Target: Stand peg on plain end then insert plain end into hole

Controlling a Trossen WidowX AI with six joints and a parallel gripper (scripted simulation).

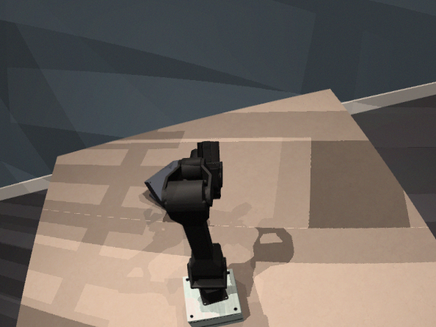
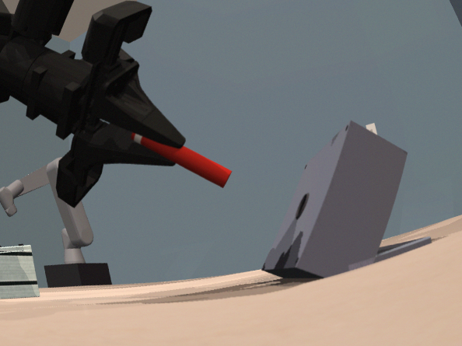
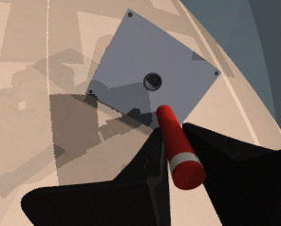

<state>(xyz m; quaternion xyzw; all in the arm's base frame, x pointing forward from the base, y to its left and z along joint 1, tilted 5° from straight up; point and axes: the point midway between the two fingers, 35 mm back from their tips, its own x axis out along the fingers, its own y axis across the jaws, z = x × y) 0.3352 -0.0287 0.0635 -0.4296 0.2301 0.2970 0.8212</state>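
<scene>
Right now my gripper tip is 90 mm short of the sloped panel, 60 mm to the right of it and 70 mm above it. Round my gripper tip: red peg (10 mm behind, 10 mm to the right, 10 mm above).
</scene>
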